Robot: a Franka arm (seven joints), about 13 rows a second.
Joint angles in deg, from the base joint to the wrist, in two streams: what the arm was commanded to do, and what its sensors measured. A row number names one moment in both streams.
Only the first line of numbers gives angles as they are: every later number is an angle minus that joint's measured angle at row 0.
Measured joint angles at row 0:
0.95 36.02 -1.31 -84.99 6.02 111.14 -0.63
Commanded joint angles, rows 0 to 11:
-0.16 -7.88 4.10 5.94 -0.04 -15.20 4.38
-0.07 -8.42 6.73 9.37 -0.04 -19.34 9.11
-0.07 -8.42 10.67 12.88 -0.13 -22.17 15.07
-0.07 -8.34 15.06 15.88 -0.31 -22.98 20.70
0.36 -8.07 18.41 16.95 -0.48 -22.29 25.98
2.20 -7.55 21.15 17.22 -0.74 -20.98 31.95
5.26 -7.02 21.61 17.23 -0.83 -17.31 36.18
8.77 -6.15 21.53 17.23 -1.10 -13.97 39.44
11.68 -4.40 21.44 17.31 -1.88 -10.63 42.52
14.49 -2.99 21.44 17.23 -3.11 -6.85 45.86
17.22 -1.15 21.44 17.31 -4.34 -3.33 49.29
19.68 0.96 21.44 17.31 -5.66 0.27 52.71
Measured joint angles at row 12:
16.11 -3.35 21.50 14.84 -3.11 -3.99 47.35
